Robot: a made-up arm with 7 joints.
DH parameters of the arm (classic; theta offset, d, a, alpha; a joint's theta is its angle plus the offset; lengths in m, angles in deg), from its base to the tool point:
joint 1: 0 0.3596 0 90
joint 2: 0 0.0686 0 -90
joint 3: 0 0.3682 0.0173 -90
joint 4: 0 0.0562 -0.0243 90
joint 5: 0 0.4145 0 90
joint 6: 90 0.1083 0.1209 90
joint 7: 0 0.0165 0 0
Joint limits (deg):
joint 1: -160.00..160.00
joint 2: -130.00..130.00
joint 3: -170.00..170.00
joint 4: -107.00..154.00
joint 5: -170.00..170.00
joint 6: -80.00..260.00
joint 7: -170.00..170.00
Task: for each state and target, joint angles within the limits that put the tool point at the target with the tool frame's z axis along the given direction. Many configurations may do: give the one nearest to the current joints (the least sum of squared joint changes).
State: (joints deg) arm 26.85 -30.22 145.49 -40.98 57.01 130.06 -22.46
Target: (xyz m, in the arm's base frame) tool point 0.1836 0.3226 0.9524 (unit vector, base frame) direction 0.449 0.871 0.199
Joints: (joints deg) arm 58.16 -29.28 132.57 2.73 51.52 141.02 -22.46
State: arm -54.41 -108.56 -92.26 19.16 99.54 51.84 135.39
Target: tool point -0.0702 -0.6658 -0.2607 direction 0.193 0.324 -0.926
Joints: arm -67.46 -129.23 -79.57 18.24 106.31 20.25 135.39
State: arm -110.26 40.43 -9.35 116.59 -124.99 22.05 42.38
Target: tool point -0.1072 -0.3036 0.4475 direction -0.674 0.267 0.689
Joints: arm -152.16 30.70 40.96 154.00 -110.64 -12.93 42.38
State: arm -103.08 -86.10 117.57 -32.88 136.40 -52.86 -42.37
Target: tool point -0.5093 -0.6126 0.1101 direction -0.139 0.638 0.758
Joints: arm -93.53 -105.37 129.12 -49.18 130.38 -43.78 -42.37
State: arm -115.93 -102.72 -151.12 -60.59 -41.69 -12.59 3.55
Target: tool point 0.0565 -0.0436 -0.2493 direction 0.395 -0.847 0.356
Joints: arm -115.00 -124.96 -170.00 -80.30 -65.67 -26.50 3.55
